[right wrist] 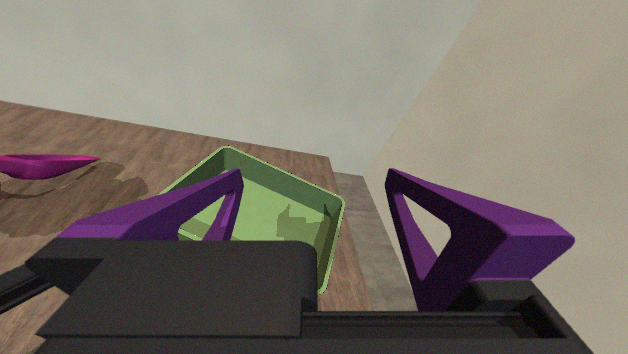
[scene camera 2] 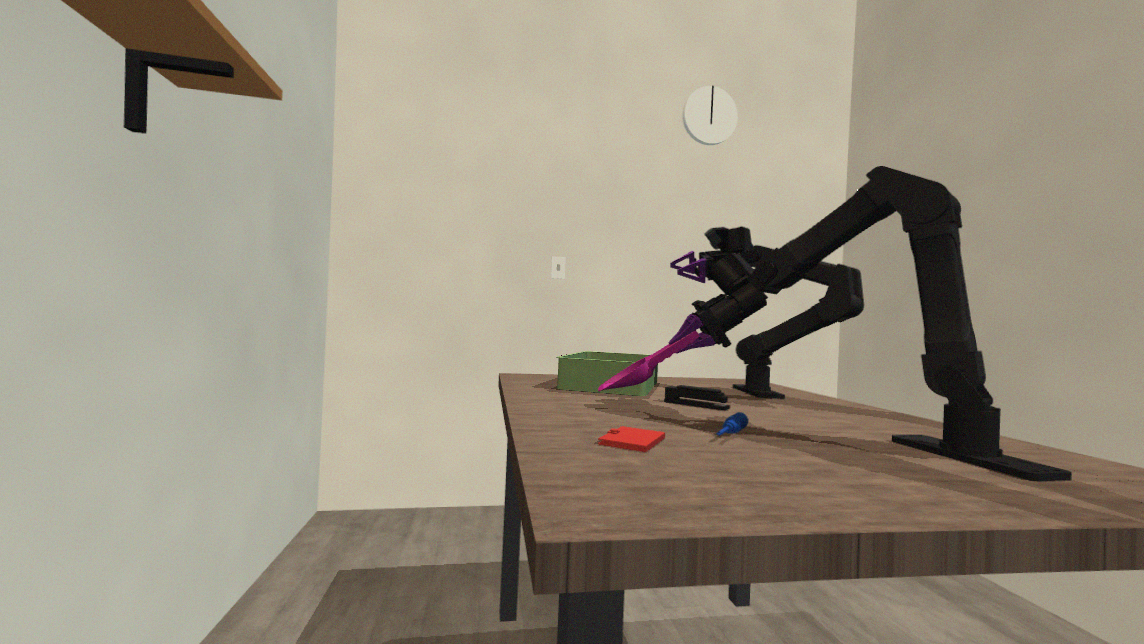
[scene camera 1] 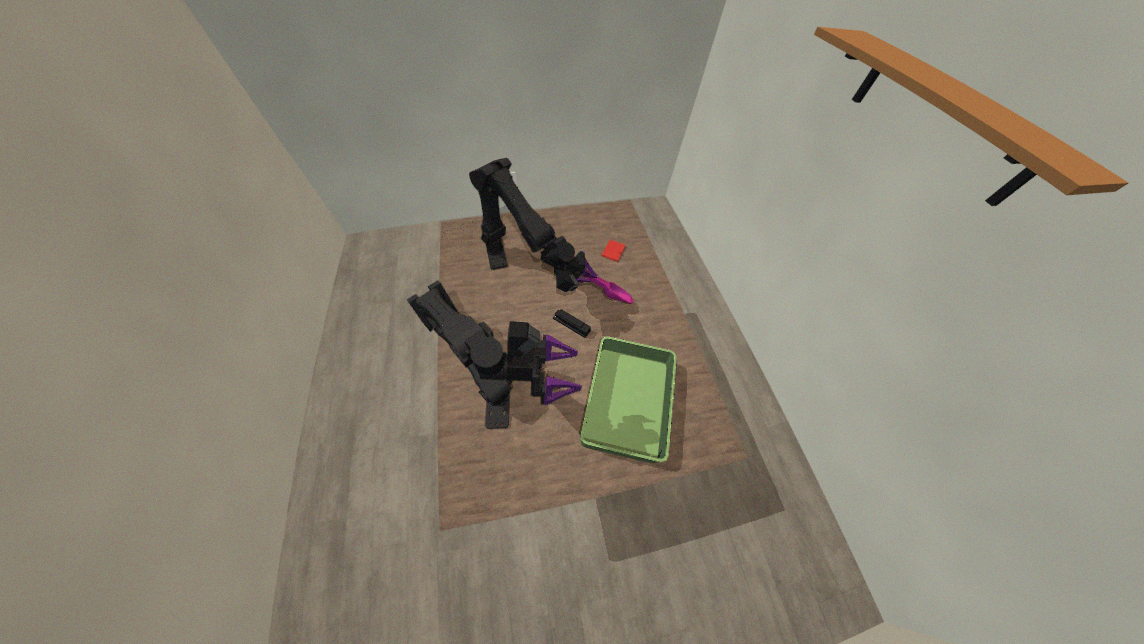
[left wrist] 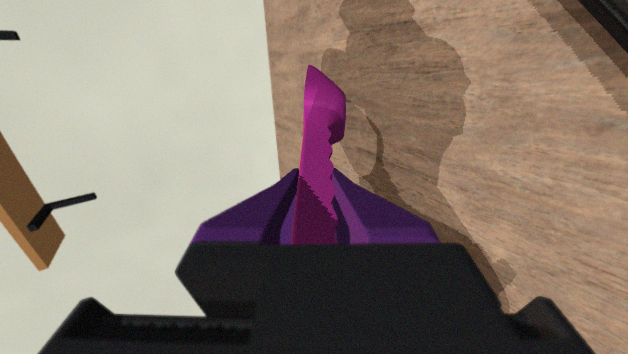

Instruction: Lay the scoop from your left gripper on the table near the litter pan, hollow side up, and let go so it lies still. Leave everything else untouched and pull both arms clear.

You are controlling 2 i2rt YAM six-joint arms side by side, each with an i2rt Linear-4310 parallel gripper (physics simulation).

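Pixels of known places: left gripper, fingertip midpoint: (scene camera 2: 672, 348) (scene camera 1: 595, 278) (left wrist: 314, 177); right gripper, fingertip midpoint: (right wrist: 314, 176) (scene camera 2: 673, 268) (scene camera 1: 579, 369); left arm's base at its link origin: (scene camera 2: 969, 457) (scene camera 1: 495, 251); right arm's base at its link origin: (scene camera 2: 756, 392) (scene camera 1: 498, 396).
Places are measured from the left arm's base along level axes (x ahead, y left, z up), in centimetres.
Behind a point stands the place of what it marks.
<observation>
The magenta scoop (scene camera 1: 615, 290) @[z 6.1, x 38.9, y -36.7 cm] (scene camera 2: 635, 373) @[z 7.8, x 38.7, y -35.5 cm] (left wrist: 321, 105) @[z 9.6, x 34.7, y -38.8 cm] (right wrist: 37, 165) @[z 9.7, x 35.4, y -39.5 cm] is held above the table by its handle, its bowl end pointing down and away from the fingers. My left gripper (scene camera 1: 593, 276) @[z 13.1, x 31.1, y -34.9 cm] (scene camera 2: 693, 331) (left wrist: 314, 177) @[z 13.1, x 31.1, y -34.9 cm] is shut on the scoop's handle. In scene camera 1 the scoop hangs above the upper end of the green litter pan (scene camera 1: 639, 356) @[z 0.8, x 39.2, y -61.6 cm] (scene camera 2: 606, 374) @[z 4.8, x 36.4, y -59.8 cm] (right wrist: 285, 175) @[z 7.6, x 39.2, y -81.0 cm], apart from it, its shadow on the table (scene camera 1: 512, 480) @[z 0.0, x -9.7, y -87.5 cm] (scene camera 2: 680, 496) @[z 0.0, x 51.8, y 9.6 cm]. My right gripper (scene camera 1: 578, 370) @[z 34.5, x 12.3, y -73.6 cm] (scene camera 2: 682, 267) @[z 34.5, x 12.3, y -73.6 cm] (right wrist: 314, 176) @[z 34.5, x 12.3, y -73.6 cm] is open and empty, to the left of the pan in scene camera 1.
A black stapler-like object (scene camera 1: 572, 322) @[z 3.9, x 20.4, y -44.4 cm] (scene camera 2: 696, 396) @[z 2.2, x 21.4, y -41.6 cm] lies between the two grippers and the pan. A flat red block (scene camera 1: 614, 250) @[z 0.9, x 48.1, y -13.3 cm] (scene camera 2: 632, 438) @[z 0.9, x 48.9, y -10.9 cm] lies near the upper right table edge in scene camera 1. A blue tapered object (scene camera 2: 733, 424) @[z 2.0, x 29.8, y -14.5 cm] lies near the red block. A wooden shelf (scene camera 1: 968, 108) is on the wall.
</observation>
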